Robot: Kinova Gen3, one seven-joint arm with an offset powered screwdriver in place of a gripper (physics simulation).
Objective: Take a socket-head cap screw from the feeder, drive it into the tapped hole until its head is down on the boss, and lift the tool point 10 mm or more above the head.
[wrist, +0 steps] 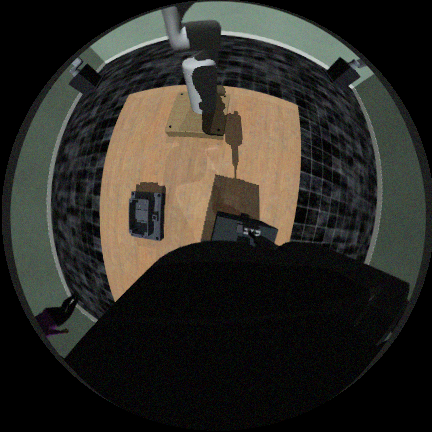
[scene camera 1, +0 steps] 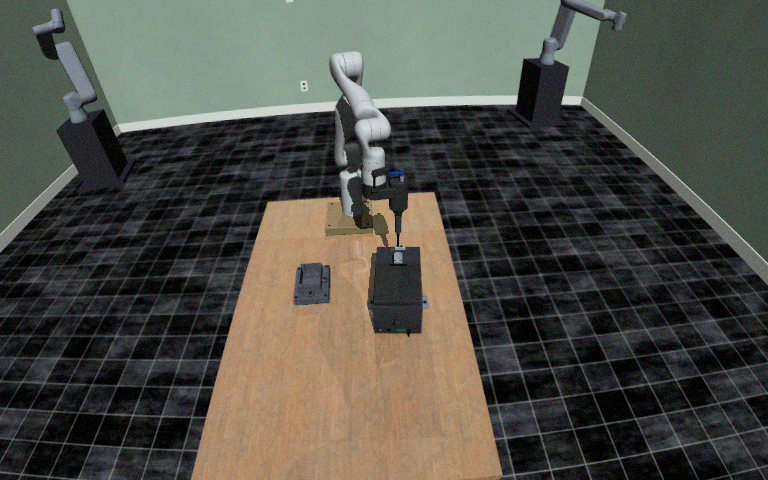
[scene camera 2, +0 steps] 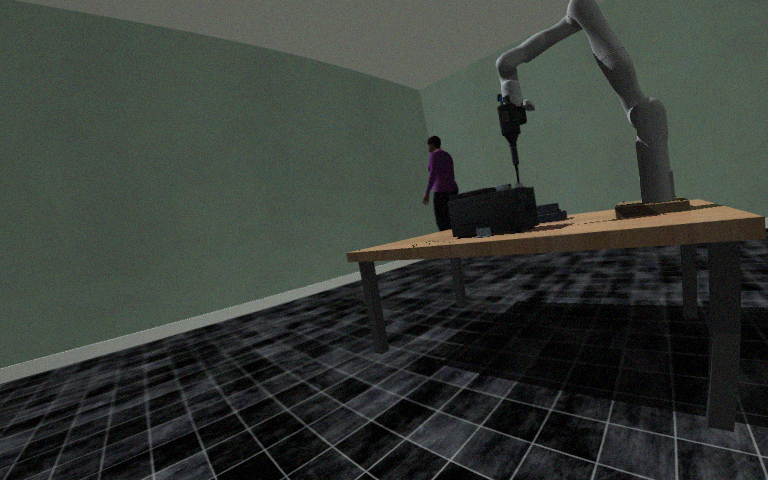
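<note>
The black box-shaped screw feeder [scene camera 1: 396, 285] [scene camera 2: 492, 210] [wrist: 227, 229] stands on the table, with a small bright metal pick-up part [scene camera 1: 398, 258] on its top. My screwdriver [scene camera 1: 398, 245] [scene camera 2: 517, 181] [wrist: 252, 236] points straight down, its bit tip at the feeder's pick-up end, touching it or very close above. Whether a cap screw is on the tip cannot be made out. The dark grey workpiece [scene camera 1: 312, 285] [scene camera 2: 550, 213] [wrist: 157, 220] with the raised boss lies apart from the feeder, to its left in scene camera 1. Its tapped hole is too small to make out clearly.
The wooden table [scene camera 1: 351, 407] [scene camera 2: 589, 237] [wrist: 130, 260] carries the arm's base plate [scene camera 1: 334, 230] [scene camera 2: 651, 210] [wrist: 175, 125] at its far end in scene camera 1. A person in purple [scene camera 2: 441, 169] [wrist: 49, 322] stands beyond the table. Two other arms stand on dark pedestals [scene camera 1: 93, 148] [scene camera 1: 540, 93].
</note>
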